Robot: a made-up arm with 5 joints. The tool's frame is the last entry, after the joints.
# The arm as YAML. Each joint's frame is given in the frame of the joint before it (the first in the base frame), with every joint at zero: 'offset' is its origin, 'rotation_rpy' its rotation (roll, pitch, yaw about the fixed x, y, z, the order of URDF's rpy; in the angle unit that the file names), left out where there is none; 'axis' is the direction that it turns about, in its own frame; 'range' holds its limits. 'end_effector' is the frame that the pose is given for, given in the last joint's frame.
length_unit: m
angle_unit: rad
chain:
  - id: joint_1
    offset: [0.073, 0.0, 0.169]
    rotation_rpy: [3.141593, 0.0, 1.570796]
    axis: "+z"
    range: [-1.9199, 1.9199]
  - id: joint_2
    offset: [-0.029, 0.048, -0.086]
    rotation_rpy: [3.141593, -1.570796, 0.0]
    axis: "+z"
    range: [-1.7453, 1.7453]
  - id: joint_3
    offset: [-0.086, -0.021, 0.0]
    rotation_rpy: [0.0, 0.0, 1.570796]
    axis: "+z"
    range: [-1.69, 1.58]
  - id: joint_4
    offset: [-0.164, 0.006, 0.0]
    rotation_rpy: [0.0, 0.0, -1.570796]
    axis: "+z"
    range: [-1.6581, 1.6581]
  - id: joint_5
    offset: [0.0, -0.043, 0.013]
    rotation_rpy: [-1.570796, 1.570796, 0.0]
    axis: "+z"
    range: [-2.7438, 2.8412]
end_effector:
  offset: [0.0, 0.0, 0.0]
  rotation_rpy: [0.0, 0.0, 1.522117]
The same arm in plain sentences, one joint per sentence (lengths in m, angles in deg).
The arm has five revolute joints in a row. What follows holds with every joint at zero, and every direction is one of the base frame's.
Joint 1 is mounted 0.073 m along +x and 0.169 m along +z from the base frame's origin and rotates about -z, from -110 to 110 deg.
Joint 2 is mounted 0.048 m along +x and 0.029 m along -y and 0.086 m along +z from joint 1 and rotates about +y, from -100 to 100 deg.
Joint 3 is mounted 0.021 m along +x and 0.086 m along +z from joint 2 and rotates about +y, from -96.83 to 90.53 deg.
Joint 4 is mounted 0.164 m along +x and 0.006 m along +z from joint 3 and rotates about +y, from -95 to 95 deg.
Joint 5 is mounted 0.043 m along +x and 0.013 m along +y from joint 4 and rotates about -x, from -157.21 to 162.79 deg.
The tool frame, which is the frame that the pose is given for, is mounted at the same point as joint 5; its axes are the base frame's turned by roll 90, pitch -87.21 and yaw -90 deg (as in URDF: about the fixed x, then y, then z).

